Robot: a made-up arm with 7 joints. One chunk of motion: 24 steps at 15 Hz.
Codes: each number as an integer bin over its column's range. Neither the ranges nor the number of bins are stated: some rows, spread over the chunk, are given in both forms.
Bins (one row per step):
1: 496 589 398 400 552 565 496
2: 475 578 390 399 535 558 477
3: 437 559 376 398 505 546 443
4: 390 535 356 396 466 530 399
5: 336 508 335 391 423 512 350
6: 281 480 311 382 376 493 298
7: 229 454 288 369 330 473 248
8: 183 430 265 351 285 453 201
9: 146 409 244 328 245 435 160
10: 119 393 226 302 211 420 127
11: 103 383 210 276 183 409 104
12: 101 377 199 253 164 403 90
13: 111 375 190 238 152 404 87
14: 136 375 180 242 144 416 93
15: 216 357 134 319 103 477 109
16: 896 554 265 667 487 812 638
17: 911 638 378 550 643 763 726
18: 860 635 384 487 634 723 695
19: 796 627 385 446 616 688 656
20: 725 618 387 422 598 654 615
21: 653 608 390 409 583 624 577
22: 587 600 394 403 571 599 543
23: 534 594 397 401 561 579 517
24: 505 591 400 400 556 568 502
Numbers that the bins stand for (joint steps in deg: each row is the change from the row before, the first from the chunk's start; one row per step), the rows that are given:
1: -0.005 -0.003 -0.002 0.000 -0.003 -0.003 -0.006
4: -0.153 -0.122 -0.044 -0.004 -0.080 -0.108 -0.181
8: -0.444 -0.353 -0.135 -0.049 -0.243 -0.340 -0.538
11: -0.556 -0.457 -0.190 -0.124 -0.335 -0.472 -0.713
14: -0.509 -0.474 -0.220 -0.158 -0.370 -0.451 -0.732
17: 0.577 0.105 -0.022 0.151 0.079 0.591 0.408
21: 0.215 0.039 -0.010 0.009 0.025 0.174 0.140
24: 0.008 0.002 0.000 0.000 0.001 0.006 0.005
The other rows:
2: -0.034 -0.027 -0.010 -0.001 -0.018 -0.024 -0.041
3: -0.088 -0.069 -0.024 -0.002 -0.045 -0.060 -0.102
5: -0.229 -0.181 -0.065 -0.009 -0.119 -0.162 -0.269
6: -0.306 -0.243 -0.089 -0.018 -0.161 -0.220 -0.363
7: -0.379 -0.300 -0.112 -0.031 -0.203 -0.280 -0.453
9: -0.495 -0.399 -0.156 -0.072 -0.279 -0.394 -0.612
10: -0.533 -0.435 -0.174 -0.098 -0.310 -0.439 -0.671
12: -0.558 -0.470 -0.201 -0.147 -0.352 -0.490 -0.738
13: -0.544 -0.474 -0.210 -0.162 -0.363 -0.487 -0.743
15: -0.397 -0.514 -0.266 -0.081 -0.407 -0.268 -0.704
16: 0.556 -0.080 -0.135 0.268 -0.061 0.738 0.250
18: 0.505 0.098 -0.016 0.087 0.071 0.471 0.352
19: 0.416 0.081 -0.015 0.046 0.055 0.366 0.282
20: 0.316 0.061 -0.013 0.022 0.039 0.264 0.208
22: 0.123 0.021 -0.006 0.003 0.014 0.099 0.078
23: 0.048 0.008 -0.003 0.001 0.005 0.039 0.032

